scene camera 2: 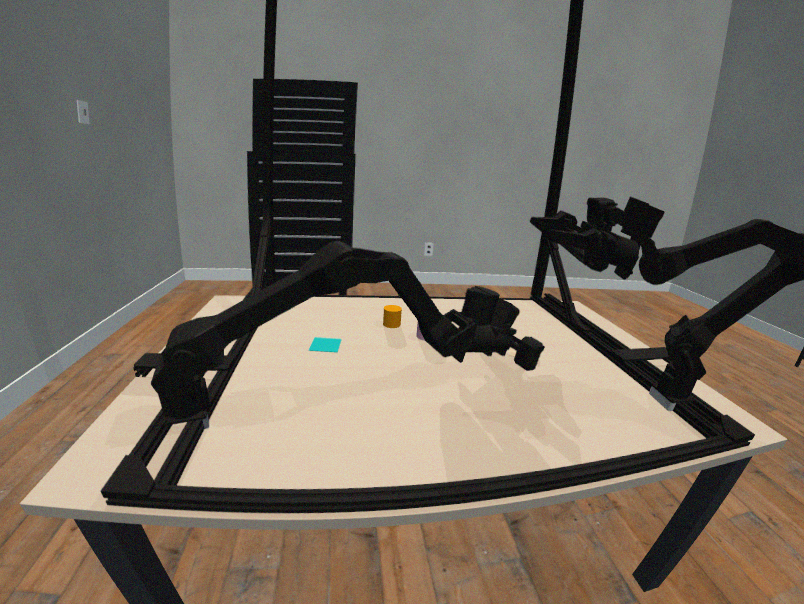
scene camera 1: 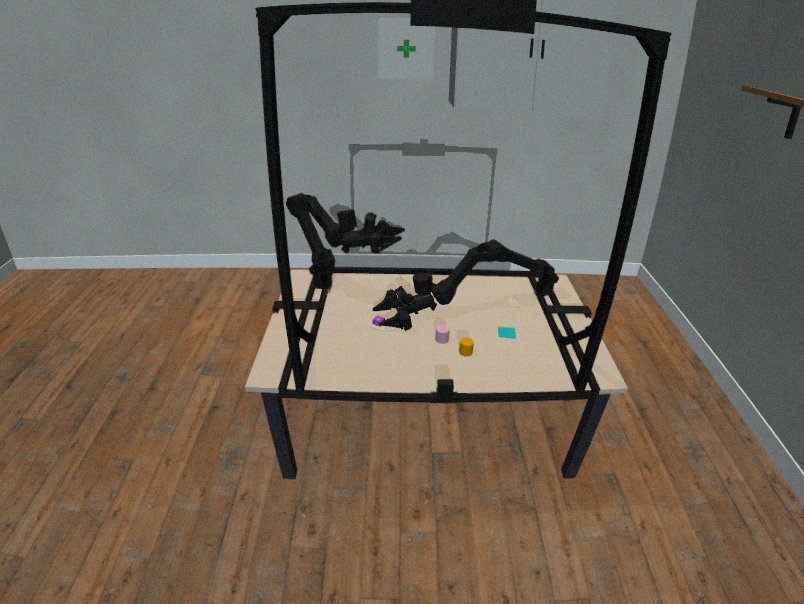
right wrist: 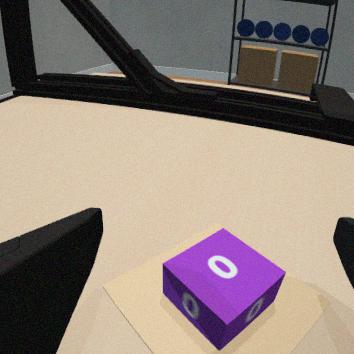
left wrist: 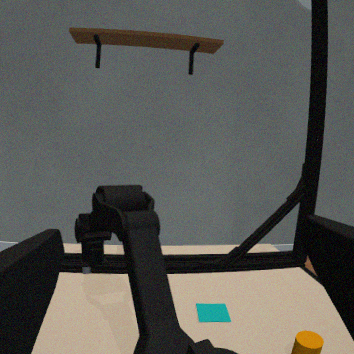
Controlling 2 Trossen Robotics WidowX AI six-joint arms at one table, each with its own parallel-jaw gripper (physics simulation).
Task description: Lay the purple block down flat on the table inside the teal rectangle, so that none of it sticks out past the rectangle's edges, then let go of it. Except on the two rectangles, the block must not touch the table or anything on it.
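Frame: origin at the left arm's base, x ahead, y left, z up, level; centimetres.
Seen in the pictures: left gripper, between the fingertips: (scene camera 2: 539,225) (scene camera 1: 403,233) (left wrist: 183,235); right gripper, between the fingertips: (scene camera 2: 529,339) (scene camera 1: 376,317) (right wrist: 222,225); left arm's base, origin of its link: (scene camera 2: 673,393) (scene camera 1: 322,284); right arm's base, origin of its link: (scene camera 2: 186,409) (scene camera 1: 544,291) (left wrist: 92,259).
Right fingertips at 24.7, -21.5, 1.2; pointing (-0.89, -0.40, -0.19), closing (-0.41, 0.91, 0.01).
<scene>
Pixels of each thing's middle, then the offset from my right fingertips to it, as dx, dy, dz. "spot": a spot on its surface instead.
- purple block, middle of its body: (right wrist: 221,284) (scene camera 1: 378,321) +0.9, +0.6, -2.1
- tan rectangle, a spot on its surface: (right wrist: 129,294) spot: +2.4, -2.7, -3.0
- teal rectangle, a spot on its surface: (left wrist: 213,313) (scene camera 2: 328,344) (scene camera 1: 505,332) spot: +46.1, +0.0, -3.0
- pink cylinder, middle of its body: (scene camera 2: 426,327) (scene camera 1: 442,334) +23.5, -6.4, -0.8
- orange cylinder, middle of its body: (left wrist: 306,349) (scene camera 2: 392,316) (scene camera 1: 466,347) +31.6, -12.6, -0.8
The purple block (scene camera 1: 378,321) (right wrist: 227,292) lies flat on a tan rectangle (right wrist: 129,294), turned diamond-wise in the right wrist view. In scene camera 2 it is hidden. My right gripper (scene camera 1: 378,314) (right wrist: 222,225) is open and low at the block; in its wrist view the block shows between the two fingers, with space on either side. The teal rectangle (scene camera 1: 506,332) (scene camera 2: 324,345) (left wrist: 213,313) is bare and lies far to the right of the block in scene camera 1. My left gripper (scene camera 1: 401,234) (scene camera 2: 534,224) is open and empty, high above the table's left part in scene camera 1.
In scene camera 1 a pink cylinder (scene camera 1: 442,334) (scene camera 2: 420,332) and an orange cylinder (scene camera 1: 466,347) (scene camera 2: 391,316) (left wrist: 308,343) stand between the block and the teal rectangle. A black frame (scene camera 1: 448,395) (scene camera 2: 279,499) runs along the table edges, with tall posts.
</scene>
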